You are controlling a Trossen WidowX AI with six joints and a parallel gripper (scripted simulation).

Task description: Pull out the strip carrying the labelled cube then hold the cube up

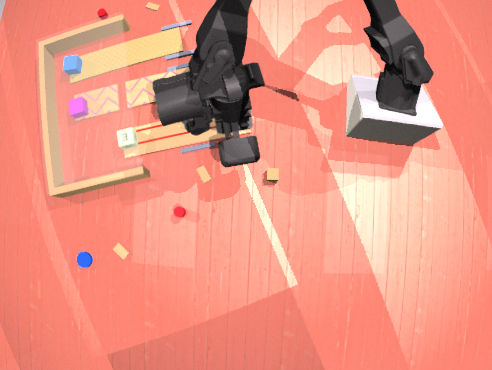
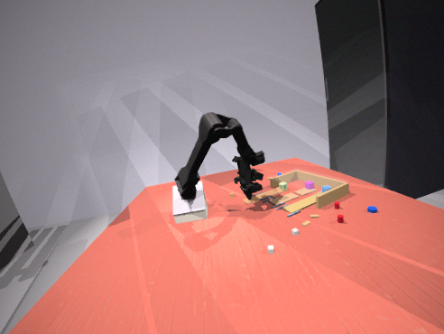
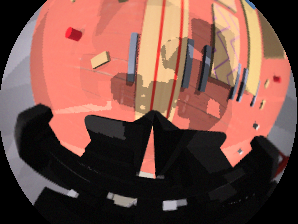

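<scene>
The pale labelled cube is 18 cm ahead of my gripper tip, 7 cm to the left of it and 2 cm above it.
</scene>
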